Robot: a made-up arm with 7 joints. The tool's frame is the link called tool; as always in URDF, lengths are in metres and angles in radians.
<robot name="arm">
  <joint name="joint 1" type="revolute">
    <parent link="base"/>
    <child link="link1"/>
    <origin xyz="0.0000 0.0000 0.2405"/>
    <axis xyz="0 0 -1"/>
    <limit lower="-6.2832" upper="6.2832" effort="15" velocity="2.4"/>
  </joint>
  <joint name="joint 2" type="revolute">
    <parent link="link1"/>
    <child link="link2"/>
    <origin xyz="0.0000 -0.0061 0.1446"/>
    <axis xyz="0 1 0"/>
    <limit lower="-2.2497" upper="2.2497" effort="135" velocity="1.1"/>
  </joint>
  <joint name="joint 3" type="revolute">
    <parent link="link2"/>
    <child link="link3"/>
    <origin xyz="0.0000 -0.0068 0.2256"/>
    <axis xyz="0 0 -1"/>
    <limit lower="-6.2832" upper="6.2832" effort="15" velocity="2.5"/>
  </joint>
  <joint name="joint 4" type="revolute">
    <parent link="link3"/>
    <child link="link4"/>
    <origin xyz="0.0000 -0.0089 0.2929"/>
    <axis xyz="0 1 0"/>
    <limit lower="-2.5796" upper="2.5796" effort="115" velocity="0.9"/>
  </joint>
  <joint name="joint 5" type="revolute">
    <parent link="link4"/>
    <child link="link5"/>
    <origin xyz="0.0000 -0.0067 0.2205"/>
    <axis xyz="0 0 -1"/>
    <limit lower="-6.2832" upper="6.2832" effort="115" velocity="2"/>
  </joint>
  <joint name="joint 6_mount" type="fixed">
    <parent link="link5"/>
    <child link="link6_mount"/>
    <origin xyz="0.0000 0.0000 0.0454"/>
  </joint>
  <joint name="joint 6" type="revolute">
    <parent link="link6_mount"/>
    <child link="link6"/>
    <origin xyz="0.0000 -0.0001 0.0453"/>
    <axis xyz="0 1 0"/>
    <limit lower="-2.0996" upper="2.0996" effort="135" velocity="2.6"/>
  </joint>
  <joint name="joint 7" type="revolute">
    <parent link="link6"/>
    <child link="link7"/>
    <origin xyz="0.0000 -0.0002 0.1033"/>
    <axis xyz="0 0 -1"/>
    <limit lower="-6.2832" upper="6.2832" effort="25" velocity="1.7"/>
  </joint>
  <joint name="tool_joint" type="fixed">
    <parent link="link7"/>
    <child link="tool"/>
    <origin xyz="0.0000 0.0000 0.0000" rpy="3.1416 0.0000 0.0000"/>
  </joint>
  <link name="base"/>
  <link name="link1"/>
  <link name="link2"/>
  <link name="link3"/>
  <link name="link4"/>
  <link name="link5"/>
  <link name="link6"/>
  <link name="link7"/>
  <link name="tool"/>
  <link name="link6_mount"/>
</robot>
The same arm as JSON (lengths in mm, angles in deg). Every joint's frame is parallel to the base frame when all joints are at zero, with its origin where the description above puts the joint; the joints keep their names.
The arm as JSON. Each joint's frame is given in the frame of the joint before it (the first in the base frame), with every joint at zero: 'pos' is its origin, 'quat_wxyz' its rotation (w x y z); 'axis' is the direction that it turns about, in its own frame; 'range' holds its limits. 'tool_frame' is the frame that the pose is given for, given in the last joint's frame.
{"length_unit": "mm", "angle_unit": "deg", "joints": [
  {"joint": "joint 1", "pos": [0.0, 0.0, 240.5], "quat_wxyz": [1.0, 0.0, 0.0, 0.0], "axis": "-z", "range": [-360.0, 360.0]},
  {"joint": "joint 2", "pos": [0.0, -6.1, 144.6], "quat_wxyz": [1.0, 0.0, 0.0, 0.0], "axis": "+y", "range": [-128.9, 128.9]},
  {"joint": "joint 3", "pos": [0.0, -6.8, 225.6], "quat_wxyz": [1.0, 0.0, 0.0, 0.0], "axis": "-z", "range": [-360.0, 360.0]},
  {"joint": "joint 4", "pos": [0.0, -8.9, 292.9], "quat_wxyz": [1.0, 0.0, 0.0, 0.0], "axis": "+y", "range": [-147.8, 147.8]},
  {"joint": "joint 5", "pos": [0.0, -6.7, 220.5], "quat_wxyz": [1.0, 0.0, 0.0, 0.0], "axis": "-z", "range": [-360.0, 360.0]},
  {"joint": "joint 6", "pos": [0.0, -0.1, 90.7], "quat_wxyz": [1.0, 0.0, 0.0, 0.0], "axis": "+y", "range": [-120.3, 120.3]},
  {"joint": "joint 7", "pos": [0.0, -0.2, 103.3], "quat_wxyz": [1.0, 0.0, 0.0, 0.0], "axis": "-z", "range": [-360.0, 360.0]}
], "tool_frame": {"pos": [0.0, 0.0, 0.0], "quat_wxyz": [0.000004, -1.0, 0.0, 0.0]}}

